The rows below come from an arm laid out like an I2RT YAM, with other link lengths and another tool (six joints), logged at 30 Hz.
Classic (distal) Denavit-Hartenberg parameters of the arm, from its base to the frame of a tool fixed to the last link. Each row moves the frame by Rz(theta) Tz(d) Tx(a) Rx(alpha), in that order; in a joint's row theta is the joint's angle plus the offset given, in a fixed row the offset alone. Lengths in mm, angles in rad.
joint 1: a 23; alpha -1.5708; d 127.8; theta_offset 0
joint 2: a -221.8; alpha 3.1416; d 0; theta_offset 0
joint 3: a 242.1; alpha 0; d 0; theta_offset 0.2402
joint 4: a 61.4; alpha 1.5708; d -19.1; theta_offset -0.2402
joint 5: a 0; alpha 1.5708; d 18.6; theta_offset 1.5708
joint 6: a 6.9; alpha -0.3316; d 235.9; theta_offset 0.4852
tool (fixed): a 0; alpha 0; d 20.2; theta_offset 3.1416
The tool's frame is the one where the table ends.
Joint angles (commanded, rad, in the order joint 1, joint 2, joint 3, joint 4, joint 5, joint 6), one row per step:
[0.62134 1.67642 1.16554 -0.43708 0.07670 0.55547]
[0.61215 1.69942 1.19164 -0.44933 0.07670 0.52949]
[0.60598 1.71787 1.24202 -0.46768 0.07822 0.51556]
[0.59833 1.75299 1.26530 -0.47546 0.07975 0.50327]
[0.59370 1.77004 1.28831 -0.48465 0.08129 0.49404]
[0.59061 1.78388 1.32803 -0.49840 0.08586 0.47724]
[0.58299 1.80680 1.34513 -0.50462 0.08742 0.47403]
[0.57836 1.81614 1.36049 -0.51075 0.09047 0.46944]
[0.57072 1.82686 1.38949 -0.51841 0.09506 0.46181]
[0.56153 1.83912 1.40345 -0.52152 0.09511 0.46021]
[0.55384 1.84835 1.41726 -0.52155 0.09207 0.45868]
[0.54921 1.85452 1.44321 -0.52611 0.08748 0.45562]
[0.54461 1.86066 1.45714 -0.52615 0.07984 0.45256]
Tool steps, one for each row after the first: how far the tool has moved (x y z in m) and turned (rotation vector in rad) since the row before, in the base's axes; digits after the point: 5 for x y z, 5 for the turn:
[0.00471 -0.00194 -0.00136 -0.01869 0.00040 0.01192]
[0.00980 0.00283 0.00912 -0.00049 -0.01558 0.00425]
[0.00357 -0.00238 -0.00718 -0.01854 0.01224 0.00145]
[0.00405 -0.00038 0.00020 -0.00761 -0.00036 0.00205]
[0.00790 0.00200 0.00746 -0.00508 -0.01635 0.00801]
[0.00329 -0.00259 -0.00438 -0.00941 0.00853 -0.00589]
[0.00351 -0.00127 0.00096 -0.00455 -0.00237 -0.00260]
[0.00770 -0.00079 0.00550 -0.00142 -0.01273 -0.00404]
[0.00429 -0.00250 -0.00052 -0.00165 0.00080 -0.00792]
[0.00447 -0.00067 0.00121 0.00369 -0.00289 -0.00469]
[0.00600 0.00239 0.00672 0.00948 -0.01172 0.00053]
[0.00342 0.00169 0.00263 0.00759 -0.00415 0.00240]

